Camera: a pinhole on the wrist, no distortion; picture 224 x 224 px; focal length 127.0 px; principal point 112.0 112.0 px. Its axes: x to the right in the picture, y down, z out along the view. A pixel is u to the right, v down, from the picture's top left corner.
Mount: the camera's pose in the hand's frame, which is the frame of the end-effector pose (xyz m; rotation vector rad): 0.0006 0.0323 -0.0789 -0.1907 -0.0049 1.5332
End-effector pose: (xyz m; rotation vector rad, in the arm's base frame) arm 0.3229 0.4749 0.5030 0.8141 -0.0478 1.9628
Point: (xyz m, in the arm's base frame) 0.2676 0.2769 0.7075
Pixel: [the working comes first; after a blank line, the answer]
In the camera's frame: 0.1414 -0.0086 0.2992

172 108
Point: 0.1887 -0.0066 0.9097
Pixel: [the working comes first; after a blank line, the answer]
In the camera's frame: 0.3823 0.0521 0.5556

199 124
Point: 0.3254 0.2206 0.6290
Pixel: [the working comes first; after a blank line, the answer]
In the camera's frame: 0.0990 0.0957 0.2968

154 153
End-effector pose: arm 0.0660 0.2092 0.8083 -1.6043 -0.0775 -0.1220
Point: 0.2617 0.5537 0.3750
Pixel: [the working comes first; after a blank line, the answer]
In the camera's frame: 0.3595 -0.1742 0.4704

209 65
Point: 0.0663 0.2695 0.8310
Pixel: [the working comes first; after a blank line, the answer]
In the camera's frame: -0.0726 -0.0200 0.1293

41 92
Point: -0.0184 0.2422 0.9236
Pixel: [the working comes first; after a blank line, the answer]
In the camera's frame: -0.1723 0.0526 0.0934

outside the picture
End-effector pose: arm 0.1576 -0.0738 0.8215 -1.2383 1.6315 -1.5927
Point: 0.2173 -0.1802 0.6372
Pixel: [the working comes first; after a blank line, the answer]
In the camera's frame: 0.1198 -0.0495 0.2202

181 83
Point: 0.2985 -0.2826 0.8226
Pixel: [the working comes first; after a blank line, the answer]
In the camera's frame: -0.0710 -0.1595 0.2746

79 38
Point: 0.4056 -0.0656 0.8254
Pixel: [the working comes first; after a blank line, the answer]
In the camera's frame: -0.1335 0.0739 0.2884

53 145
